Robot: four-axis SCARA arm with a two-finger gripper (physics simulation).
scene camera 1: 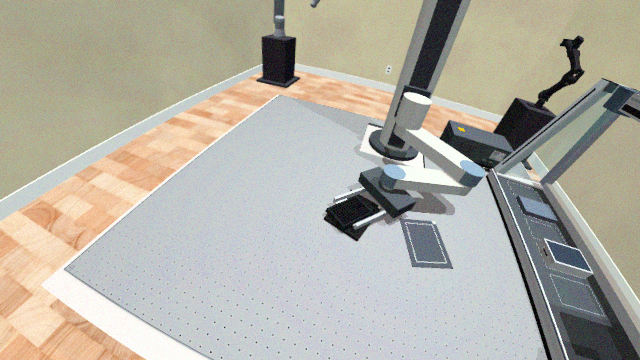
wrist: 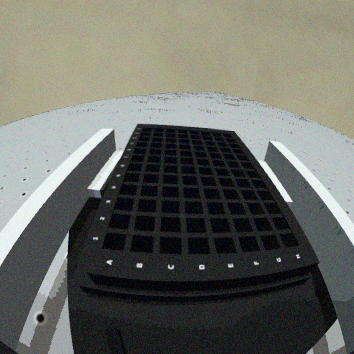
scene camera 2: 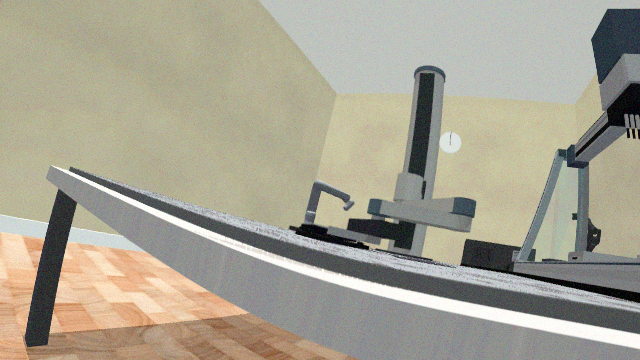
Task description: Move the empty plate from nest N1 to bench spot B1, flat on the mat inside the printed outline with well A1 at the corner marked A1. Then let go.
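Places are measured from the arm's base along level axes (x ahead, y left, z up), in metres.
Pixels of known places: gripper, fingertip midpoint: [scene camera 1: 344, 213] [wrist: 192, 146] [scene camera 2: 320, 228]; arm's base at its link origin: [scene camera 1: 393, 145].
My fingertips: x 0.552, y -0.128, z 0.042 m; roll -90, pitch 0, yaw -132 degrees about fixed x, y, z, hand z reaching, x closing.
Ahead of a thing's pixels: the offset from my fingertips to its top centre. "pt": to the spot under its first point. Level surfaces: height alone.
The black empty plate @(dx -0.019, dy +0.016, dz +0.004 m) [scene camera 1: 352, 209] [scene camera 2: 311, 230] [wrist: 195, 192] lies between the two fingers of my gripper [scene camera 1: 345, 213] [wrist: 192, 146]. The pads meet its long sides, and the gripper is shut on it. In the wrist view the letters A to H run along the near edge, with well A1 at the near left corner. The plate looks level, a little above the black nest @(dx -0.032, dy +0.029, dz -0.011 m) [scene camera 1: 357, 234] [wrist: 200, 320], which shows below it. The dark mat @(dz -0.028 m) [scene camera 1: 427, 243] with a white printed outline lies beside the nest, to the right in scene camera 1; its corner mark is not readable.
The arm's column [scene camera 1: 425, 55] [scene camera 2: 425, 130] stands behind the gripper. A dark box @(pt dx -0.588, dy +0.494, dz +0.081 m) [scene camera 1: 477, 142] [scene camera 2: 487, 254] is near it. At the right is a deck @(dz +0.020 m) [scene camera 1: 565, 285] with a blue-topped block, a white-framed tray @(pt dx -0.058, dy +0.692, dz +0.051 m) [scene camera 1: 568, 256] and an upright frame [scene camera 1: 582, 135].
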